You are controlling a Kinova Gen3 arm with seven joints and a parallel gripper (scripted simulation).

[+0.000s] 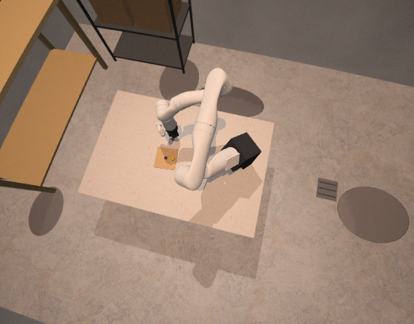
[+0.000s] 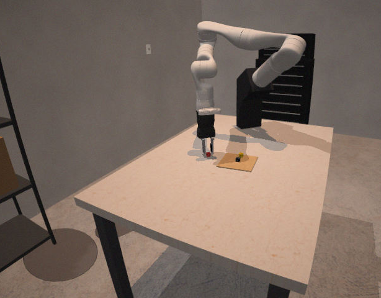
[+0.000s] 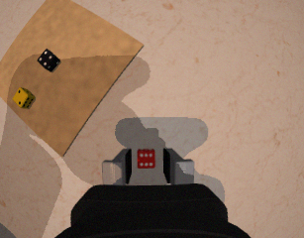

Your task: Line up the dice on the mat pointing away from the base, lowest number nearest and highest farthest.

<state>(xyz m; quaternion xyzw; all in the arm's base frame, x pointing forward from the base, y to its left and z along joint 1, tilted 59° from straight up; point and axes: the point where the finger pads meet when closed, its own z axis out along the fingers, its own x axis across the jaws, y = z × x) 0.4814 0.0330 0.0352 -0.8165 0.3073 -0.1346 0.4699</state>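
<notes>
Right now my hand is 3 cm above the red die. The rest, counted from my hand: tan mat 13 cm to the left, 5 cm behind, 3 cm below; black die 13 cm to the left, 5 cm behind, 2 cm below; yellow die 11 cm to the left, 9 cm behind, 2 cm below.
</notes>
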